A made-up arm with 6 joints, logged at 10 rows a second.
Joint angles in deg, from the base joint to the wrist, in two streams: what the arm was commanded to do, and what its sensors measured. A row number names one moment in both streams.
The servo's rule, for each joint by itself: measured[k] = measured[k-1] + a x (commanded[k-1-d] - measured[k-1]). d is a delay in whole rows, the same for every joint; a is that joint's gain. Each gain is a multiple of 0.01, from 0.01 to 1. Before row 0 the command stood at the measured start. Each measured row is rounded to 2 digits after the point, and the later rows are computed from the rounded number. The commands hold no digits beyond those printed.
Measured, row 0: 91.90 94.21 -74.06 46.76 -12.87 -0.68
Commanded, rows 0 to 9: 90.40 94.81 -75.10 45.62 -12.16 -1.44; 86.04 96.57 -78.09 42.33 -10.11 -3.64; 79.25 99.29 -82.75 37.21 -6.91 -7.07; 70.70 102.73 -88.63 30.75 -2.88 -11.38; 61.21 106.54 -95.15 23.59 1.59 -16.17; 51.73 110.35 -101.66 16.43 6.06 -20.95; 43.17 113.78 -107.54 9.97 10.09 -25.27; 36.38 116.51 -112.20 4.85 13.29 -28.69; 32.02 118.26 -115.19 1.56 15.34 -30.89; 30.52 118.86 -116.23 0.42 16.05 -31.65
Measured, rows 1 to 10: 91.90 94.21 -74.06 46.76 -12.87 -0.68; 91.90 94.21 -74.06 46.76 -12.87 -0.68; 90.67 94.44 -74.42 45.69 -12.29 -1.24; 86.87 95.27 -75.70 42.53 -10.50 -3.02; 80.62 96.84 -78.17 37.53 -7.56 -6.02; 72.49 99.14 -81.83 31.16 -3.72 -9.99; 63.24 102.03 -86.49 24.04 0.63 -14.56; 53.80 105.27 -91.80 16.89 5.08 -19.29; 45.08 108.59 -97.31 10.39 9.19 -23.72; 37.95 111.68 -102.52 5.18 12.55 -27.40
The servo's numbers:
d 2
a 0.82 0.39 0.35 0.94 0.82 0.74

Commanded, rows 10 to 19: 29.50 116.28 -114.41 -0.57 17.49 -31.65; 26.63 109.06 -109.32 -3.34 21.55 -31.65; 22.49 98.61 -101.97 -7.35 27.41 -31.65; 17.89 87.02 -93.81 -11.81 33.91 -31.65; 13.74 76.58 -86.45 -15.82 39.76 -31.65; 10.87 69.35 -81.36 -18.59 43.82 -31.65; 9.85 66.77 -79.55 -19.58 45.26 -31.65; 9.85 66.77 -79.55 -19.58 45.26 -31.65; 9.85 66.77 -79.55 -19.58 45.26 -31.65; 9.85 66.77 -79.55 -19.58 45.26 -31.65
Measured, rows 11 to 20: 33.09 114.25 -106.95 1.78 14.84 -29.98; 30.98 116.05 -110.20 0.50 15.83 -31.22; 29.77 116.14 -111.67 -0.51 17.19 -31.54; 27.20 113.38 -110.85 -3.17 20.77 -31.62; 23.34 107.62 -107.74 -7.10 26.21 -31.64; 18.87 99.59 -102.86 -11.53 32.52 -31.65; 14.66 90.62 -97.12 -15.56 38.46 -31.65; 11.55 82.32 -91.60 -18.41 42.86 -31.65; 10.16 76.26 -87.38 -19.51 44.83 -31.65; 9.91 72.56 -84.64 -19.58 45.18 -31.65
